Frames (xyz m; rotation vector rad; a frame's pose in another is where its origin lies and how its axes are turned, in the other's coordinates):
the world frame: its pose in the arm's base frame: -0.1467 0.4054 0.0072 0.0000 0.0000 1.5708
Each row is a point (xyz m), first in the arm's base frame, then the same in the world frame.
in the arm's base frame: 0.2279 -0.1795 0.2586
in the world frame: -0.5849 -0.3746 0.2514
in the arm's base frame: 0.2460 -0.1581 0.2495
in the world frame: -0.5635 -0.3927 0.2423
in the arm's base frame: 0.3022 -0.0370 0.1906
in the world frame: -0.4424 -0.4489 0.1834
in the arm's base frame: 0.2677 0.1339 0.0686
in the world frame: -0.2715 -0.4144 0.0614
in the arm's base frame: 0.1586 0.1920 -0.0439
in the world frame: -0.2134 -0.3053 -0.0511
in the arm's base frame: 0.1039 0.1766 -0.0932
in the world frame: -0.2288 -0.2506 -0.1004
